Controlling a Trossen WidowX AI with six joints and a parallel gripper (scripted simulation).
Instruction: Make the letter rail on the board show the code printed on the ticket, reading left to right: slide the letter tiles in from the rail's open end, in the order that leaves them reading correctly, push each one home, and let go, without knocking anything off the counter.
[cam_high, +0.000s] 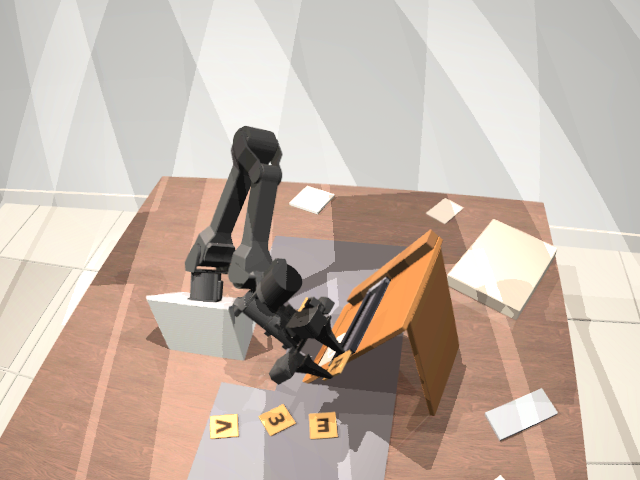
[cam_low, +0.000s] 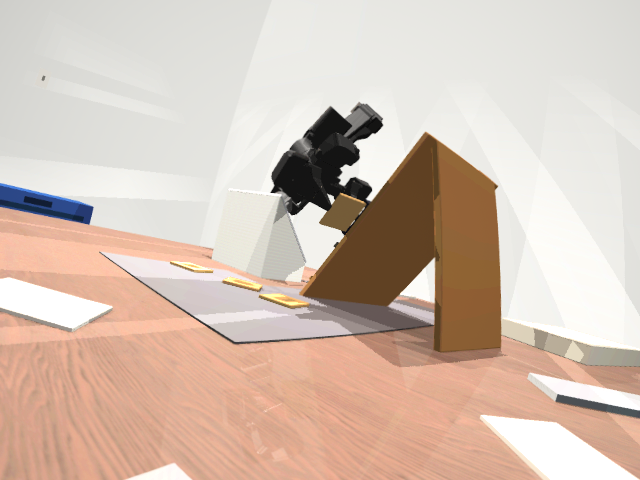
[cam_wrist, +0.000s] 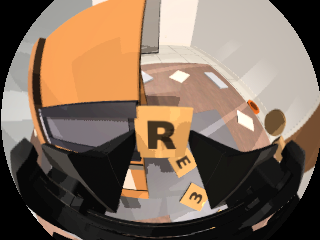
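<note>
Right now the white ticket is 2 cm behind my gripper tip, 10 cm to the left of it and 8 cm below it. From my gripper tip the other things lie so: letter tile: right at my gripper tip; then thick white slab: 42 cm ahead, 40 cm to the left, 14 cm below; then grey mat: 10 cm behind, 14 cm to the left, 15 cm below.
</note>
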